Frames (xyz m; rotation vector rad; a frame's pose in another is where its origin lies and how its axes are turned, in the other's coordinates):
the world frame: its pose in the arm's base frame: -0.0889 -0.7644 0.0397 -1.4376 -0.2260 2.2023
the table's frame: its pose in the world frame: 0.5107 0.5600 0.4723 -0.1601 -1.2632 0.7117
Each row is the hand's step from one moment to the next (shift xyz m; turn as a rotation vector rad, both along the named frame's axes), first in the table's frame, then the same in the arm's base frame.
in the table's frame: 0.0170 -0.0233 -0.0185 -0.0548 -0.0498 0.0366
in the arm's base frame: -0.0250 0.0193 -0.0133 0.0391 0.0579 0.0441
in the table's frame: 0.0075 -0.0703 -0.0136 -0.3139 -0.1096 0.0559
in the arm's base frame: -0.0305 0.0652 0.0003 0.2665 0.1949 0.0682
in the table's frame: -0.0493 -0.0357 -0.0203 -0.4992 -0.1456 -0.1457
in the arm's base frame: 0.0335 0.0528 -0.0143 0.4130 0.3238 -0.1273
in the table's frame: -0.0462 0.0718 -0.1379 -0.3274 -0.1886 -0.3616
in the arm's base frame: 0.0546 -0.0277 -0.1502 0.2187 0.3449 -0.3267
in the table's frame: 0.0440 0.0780 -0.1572 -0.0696 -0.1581 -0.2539
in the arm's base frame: -0.0302 -0.0597 -0.1681 -0.0060 0.2136 -0.2206
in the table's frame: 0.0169 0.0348 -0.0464 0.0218 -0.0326 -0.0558
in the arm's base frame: -0.0089 -0.0298 -0.0518 -0.0357 0.0328 -0.0480
